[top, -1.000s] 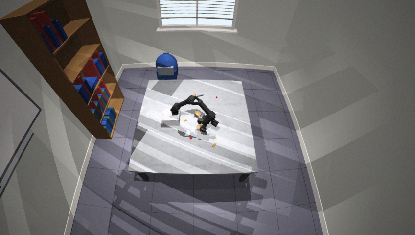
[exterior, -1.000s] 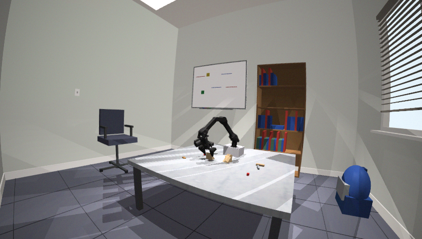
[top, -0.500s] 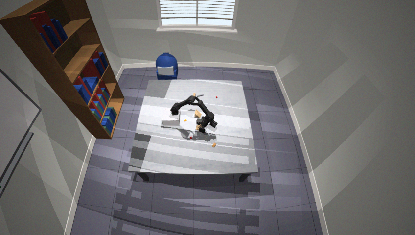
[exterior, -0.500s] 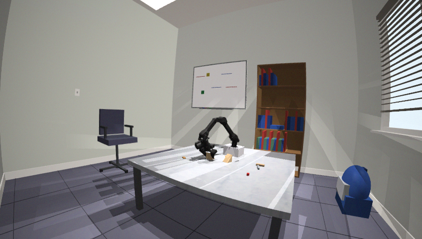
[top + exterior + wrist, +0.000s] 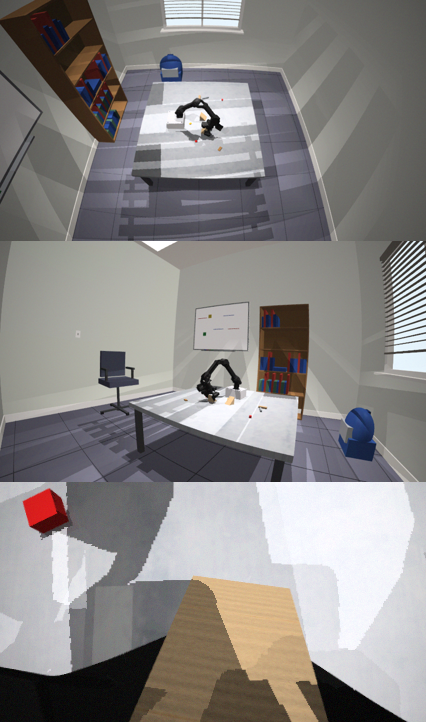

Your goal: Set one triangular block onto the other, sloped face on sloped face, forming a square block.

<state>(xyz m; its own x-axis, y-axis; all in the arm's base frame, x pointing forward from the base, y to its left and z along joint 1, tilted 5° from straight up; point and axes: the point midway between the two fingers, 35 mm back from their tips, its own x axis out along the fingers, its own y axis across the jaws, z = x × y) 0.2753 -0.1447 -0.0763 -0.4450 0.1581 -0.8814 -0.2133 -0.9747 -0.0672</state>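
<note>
Now: gripper tip 1 cm below the wooden triangular block and 1 cm short of it. Round my gripper tip: red cube (12 cm to the right, 10 cm behind, 1 cm below); grey bar (48 cm to the left, 3 cm ahead); orange block (15 cm behind, 11 cm to the left, 1 cm below).
</note>
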